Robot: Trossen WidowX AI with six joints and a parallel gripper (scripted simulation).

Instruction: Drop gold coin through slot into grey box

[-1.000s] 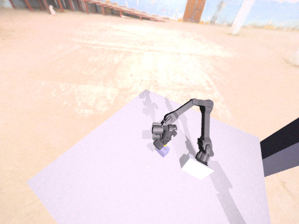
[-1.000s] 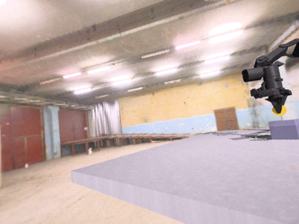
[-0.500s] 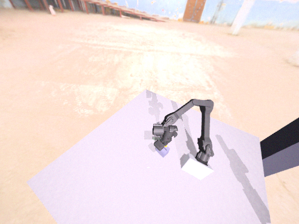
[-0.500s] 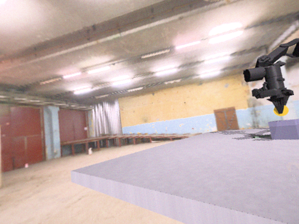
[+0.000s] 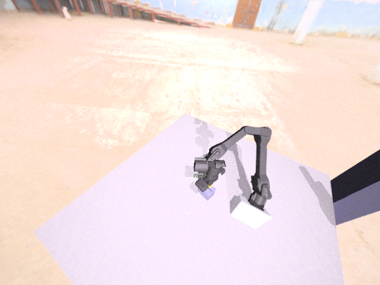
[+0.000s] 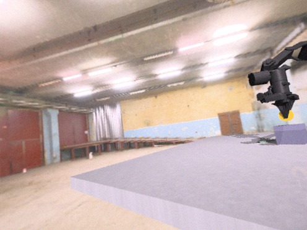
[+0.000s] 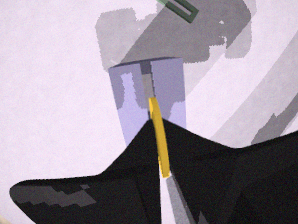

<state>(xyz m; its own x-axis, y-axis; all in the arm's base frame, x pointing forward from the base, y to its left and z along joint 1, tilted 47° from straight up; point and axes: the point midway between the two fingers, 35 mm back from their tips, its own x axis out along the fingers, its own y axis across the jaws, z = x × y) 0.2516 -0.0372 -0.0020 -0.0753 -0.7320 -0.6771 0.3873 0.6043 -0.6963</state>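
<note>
My gripper tip is now 10 mm below the gold coin.
</note>
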